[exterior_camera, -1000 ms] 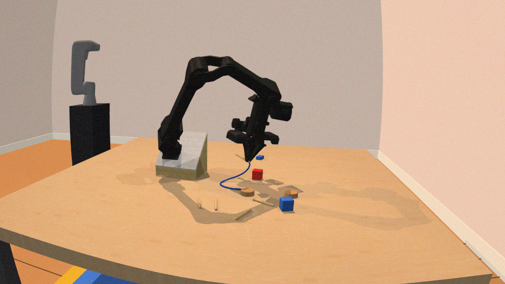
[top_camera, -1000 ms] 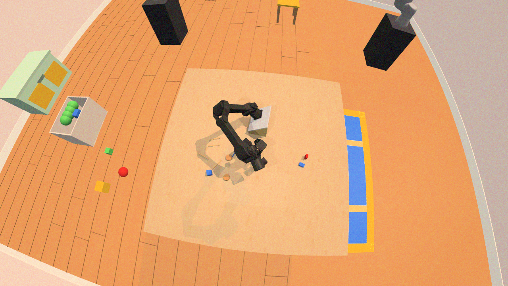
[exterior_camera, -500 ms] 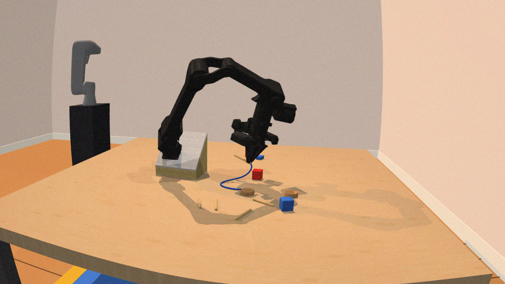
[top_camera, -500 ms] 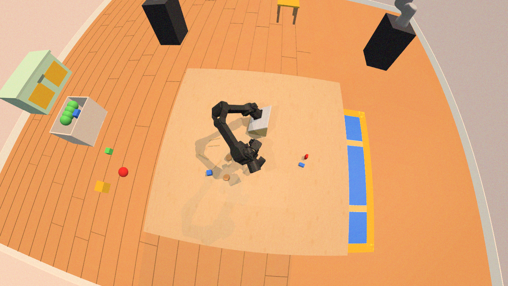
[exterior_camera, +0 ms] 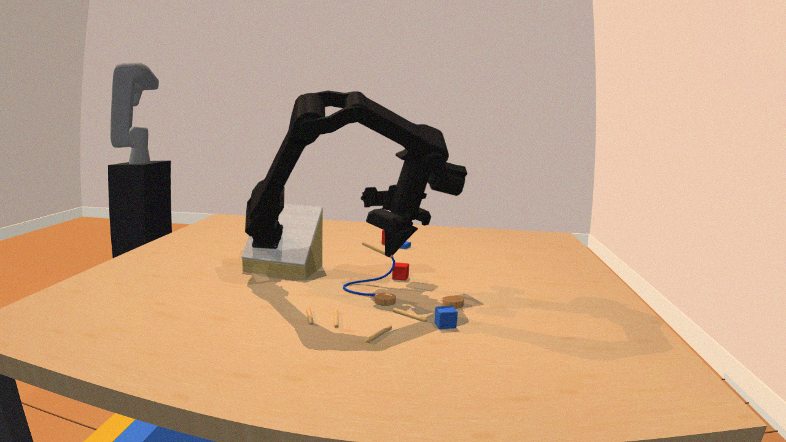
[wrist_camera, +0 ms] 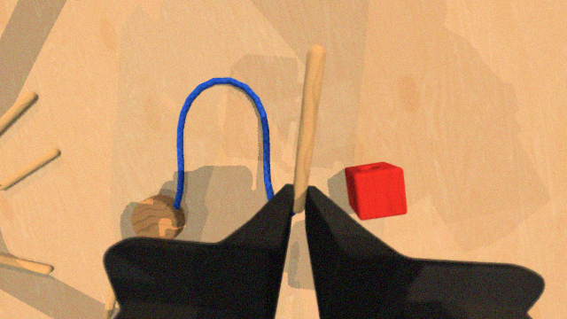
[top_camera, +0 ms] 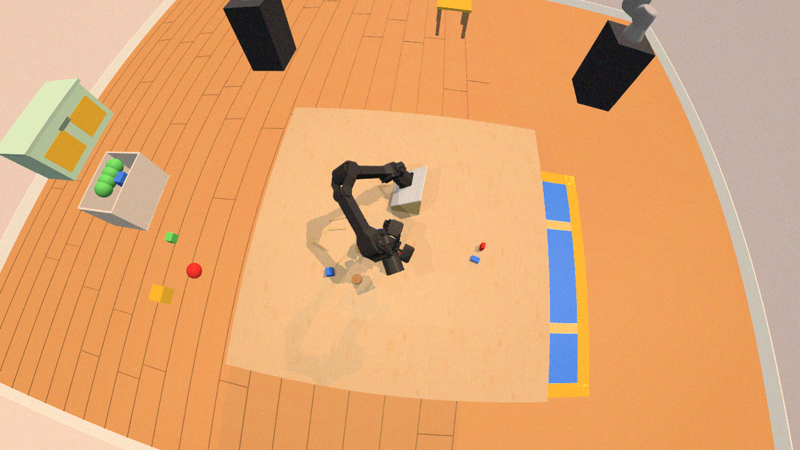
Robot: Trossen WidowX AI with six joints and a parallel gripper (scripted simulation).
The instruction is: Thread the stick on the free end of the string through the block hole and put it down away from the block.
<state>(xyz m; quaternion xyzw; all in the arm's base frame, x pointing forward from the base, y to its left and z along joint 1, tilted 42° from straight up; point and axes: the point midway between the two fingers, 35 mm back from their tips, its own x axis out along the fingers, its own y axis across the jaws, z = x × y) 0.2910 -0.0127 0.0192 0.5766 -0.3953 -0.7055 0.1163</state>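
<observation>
My gripper tip is 5 cm to the right of the red cube, 5 cm above it and 2 cm short of it. Round my gripper tip: blue cube: 22 cm to the right, 14 cm ahead, 4 cm below; thin wooden stick: 1 cm behind, 1 cm above; small blue piece: 35 cm to the left, 5 cm below, 1 cm behind.
</observation>
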